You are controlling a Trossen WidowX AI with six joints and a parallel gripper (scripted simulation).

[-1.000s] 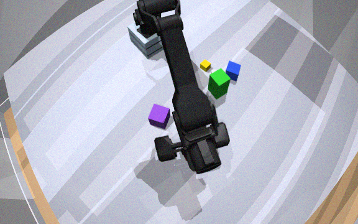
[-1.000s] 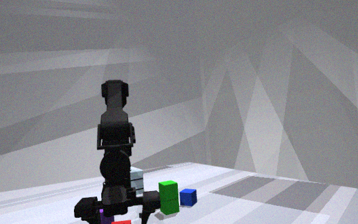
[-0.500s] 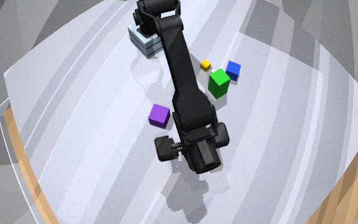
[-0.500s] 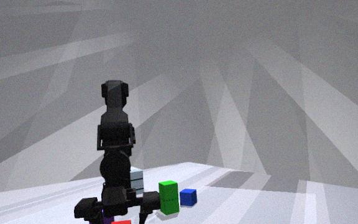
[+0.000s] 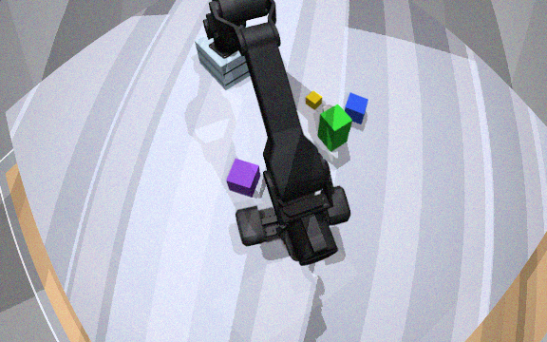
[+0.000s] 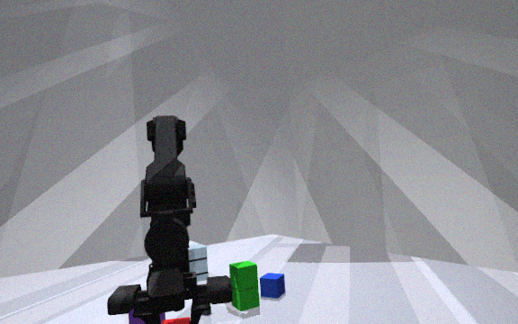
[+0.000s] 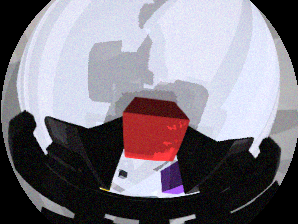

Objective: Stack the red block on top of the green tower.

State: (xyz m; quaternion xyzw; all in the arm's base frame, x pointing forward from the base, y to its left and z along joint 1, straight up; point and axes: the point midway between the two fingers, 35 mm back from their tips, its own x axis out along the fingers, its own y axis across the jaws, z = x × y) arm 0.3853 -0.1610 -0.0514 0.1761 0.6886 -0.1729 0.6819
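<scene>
Now: the blue block 280 mm to the left of my gripper tip, 100 mm behind it and 10 mm above it. From my gripper tip the other things lie so: tiny grey cube 110 mm to the left, 110 mm behind; then red block 20 mm above; then purple block 140 mm behind, 20 mm above.
</scene>
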